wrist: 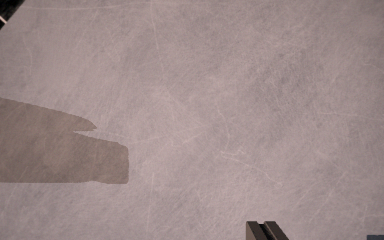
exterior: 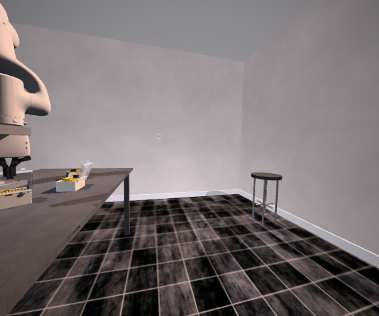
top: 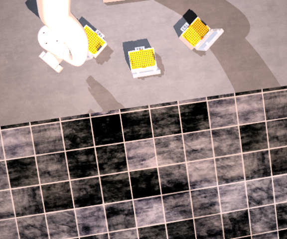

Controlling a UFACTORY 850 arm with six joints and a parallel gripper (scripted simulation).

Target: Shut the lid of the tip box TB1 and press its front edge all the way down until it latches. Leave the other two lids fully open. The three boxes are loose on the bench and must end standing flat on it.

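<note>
Now: hand 4 cm to the right of the clear lid, 4 cm above it and 3 cm past it. Round my hand: white tag reading TB1 (15 cm to the left, 14 cm below, 8 cm behind); box (9 cm to the left, 8 cm below, 5 cm behind).
</note>
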